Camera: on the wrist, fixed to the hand. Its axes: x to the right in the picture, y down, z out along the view.
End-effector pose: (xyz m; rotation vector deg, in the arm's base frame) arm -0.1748 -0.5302 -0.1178 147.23 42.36 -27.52
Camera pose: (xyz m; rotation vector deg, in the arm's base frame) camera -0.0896 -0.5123 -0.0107 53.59 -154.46 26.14
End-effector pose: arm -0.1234 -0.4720 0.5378 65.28 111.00 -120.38
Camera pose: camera -0.0562 -0.3695 0.4742 81.03 -49.74 -7.26
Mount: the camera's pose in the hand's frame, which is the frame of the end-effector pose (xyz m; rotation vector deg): 0.0293 0.0663 -0.1175 12.19 -4.93 173.76
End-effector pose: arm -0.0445 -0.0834 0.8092 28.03 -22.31 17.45
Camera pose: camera -0.0096 0.0375 0.7525 18.06 44.18 -158.78
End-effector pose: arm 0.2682 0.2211 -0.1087 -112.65 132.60 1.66
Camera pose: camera 0.1903 0.1935 0.0019 126.52 118.15 3.07
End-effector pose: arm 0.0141 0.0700 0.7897 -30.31 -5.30 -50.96
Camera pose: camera 0.0669 0.0269 0.6696 -1.12 27.26 119.14
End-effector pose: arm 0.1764 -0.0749 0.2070 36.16 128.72 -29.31
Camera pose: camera 0.1327 0.0486 0.2506 142.83 -35.60 45.53
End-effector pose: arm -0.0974 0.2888 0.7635 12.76 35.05 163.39
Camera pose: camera -0.1600 0.1914 0.6883 -28.55 0.04 -16.21
